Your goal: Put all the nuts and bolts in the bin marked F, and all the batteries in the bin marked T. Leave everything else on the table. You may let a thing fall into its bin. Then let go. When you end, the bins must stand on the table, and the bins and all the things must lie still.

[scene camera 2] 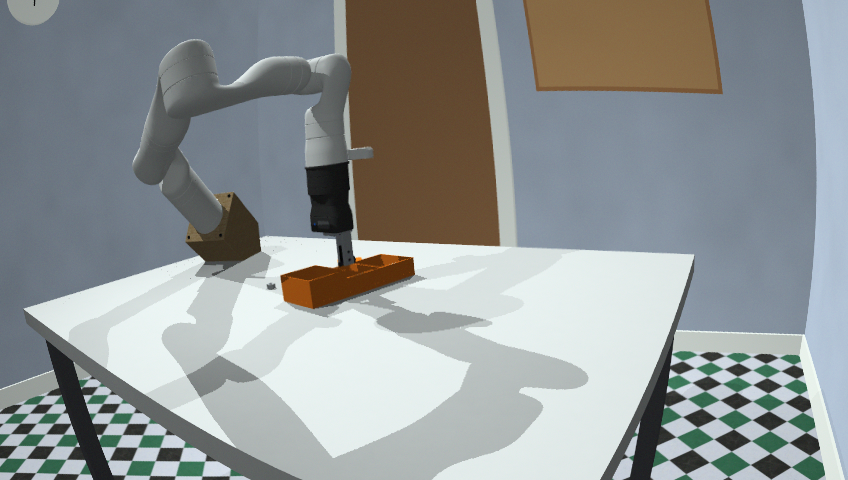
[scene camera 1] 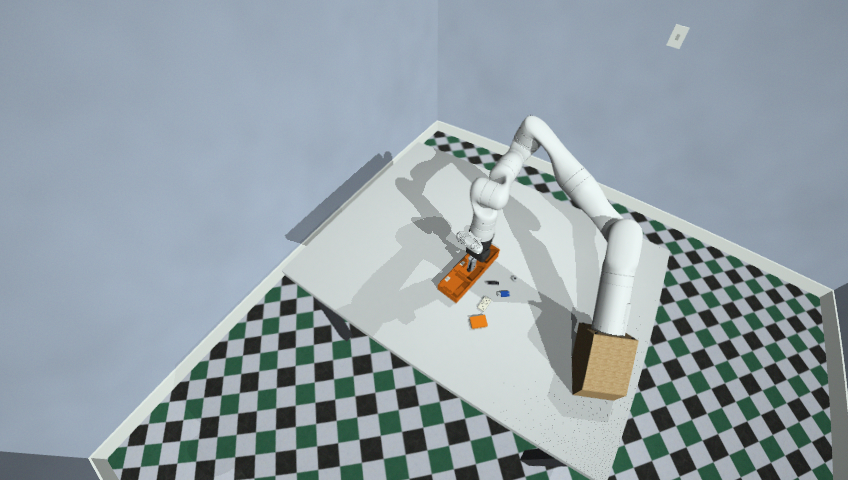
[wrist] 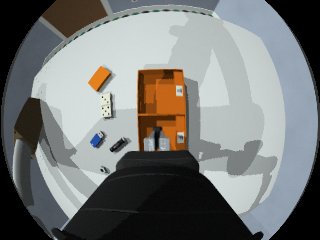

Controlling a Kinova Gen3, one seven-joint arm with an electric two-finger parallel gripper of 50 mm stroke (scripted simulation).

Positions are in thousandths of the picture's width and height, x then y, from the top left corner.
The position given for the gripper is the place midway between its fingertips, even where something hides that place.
In view: the gripper (scene camera 2: 409, 551) and an orange bin (scene camera 2: 450, 561).
The orange bin is seen too in scene camera 1 (scene camera 1: 541, 586) and in the wrist view (wrist: 495, 377). The gripper also shows in the wrist view (wrist: 492, 573).
